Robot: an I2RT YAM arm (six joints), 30 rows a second.
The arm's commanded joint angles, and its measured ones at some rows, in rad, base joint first. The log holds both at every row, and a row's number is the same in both.
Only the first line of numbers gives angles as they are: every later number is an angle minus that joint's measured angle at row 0.
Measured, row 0:
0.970, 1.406, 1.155, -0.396, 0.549, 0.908
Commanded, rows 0 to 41:
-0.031, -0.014, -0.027, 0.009, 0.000, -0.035
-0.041, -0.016, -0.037, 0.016, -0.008, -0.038
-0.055, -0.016, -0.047, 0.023, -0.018, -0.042
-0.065, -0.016, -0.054, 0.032, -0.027, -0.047
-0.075, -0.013, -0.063, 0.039, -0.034, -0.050
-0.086, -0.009, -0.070, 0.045, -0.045, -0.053
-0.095, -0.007, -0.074, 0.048, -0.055, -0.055
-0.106, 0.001, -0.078, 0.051, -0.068, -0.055
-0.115, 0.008, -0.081, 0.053, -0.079, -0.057
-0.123, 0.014, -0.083, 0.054, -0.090, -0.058
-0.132, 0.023, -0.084, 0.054, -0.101, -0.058
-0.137, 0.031, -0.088, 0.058, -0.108, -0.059
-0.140, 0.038, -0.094, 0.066, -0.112, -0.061
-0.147, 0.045, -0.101, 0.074, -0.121, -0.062
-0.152, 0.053, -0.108, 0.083, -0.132, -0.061
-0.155, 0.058, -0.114, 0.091, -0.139, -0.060
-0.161, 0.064, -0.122, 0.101, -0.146, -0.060
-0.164, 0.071, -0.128, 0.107, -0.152, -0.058
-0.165, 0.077, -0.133, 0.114, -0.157, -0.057
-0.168, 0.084, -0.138, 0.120, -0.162, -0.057
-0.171, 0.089, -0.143, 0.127, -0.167, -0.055
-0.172, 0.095, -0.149, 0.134, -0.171, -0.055
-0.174, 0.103, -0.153, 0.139, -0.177, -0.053
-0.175, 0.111, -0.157, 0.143, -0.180, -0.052
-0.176, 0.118, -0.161, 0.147, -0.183, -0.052
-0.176, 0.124, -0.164, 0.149, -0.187, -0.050
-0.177, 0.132, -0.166, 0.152, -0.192, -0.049
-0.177, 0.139, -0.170, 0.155, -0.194, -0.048
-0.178, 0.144, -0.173, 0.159, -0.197, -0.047
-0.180, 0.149, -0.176, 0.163, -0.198, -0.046
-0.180, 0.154, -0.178, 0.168, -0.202, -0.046
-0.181, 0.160, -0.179, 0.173, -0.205, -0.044
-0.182, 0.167, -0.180, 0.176, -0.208, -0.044
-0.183, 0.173, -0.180, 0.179, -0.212, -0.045
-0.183, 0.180, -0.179, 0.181, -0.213, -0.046
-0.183, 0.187, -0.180, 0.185, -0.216, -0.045
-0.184, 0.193, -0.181, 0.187, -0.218, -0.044
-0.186, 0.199, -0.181, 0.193, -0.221, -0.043
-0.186, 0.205, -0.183, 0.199, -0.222, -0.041
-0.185, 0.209, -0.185, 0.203, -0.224, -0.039
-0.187, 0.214, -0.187, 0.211, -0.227, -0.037
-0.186, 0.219, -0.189, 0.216, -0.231, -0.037
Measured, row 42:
-0.186, 0.209, -0.184, 0.177, -0.218, -0.046
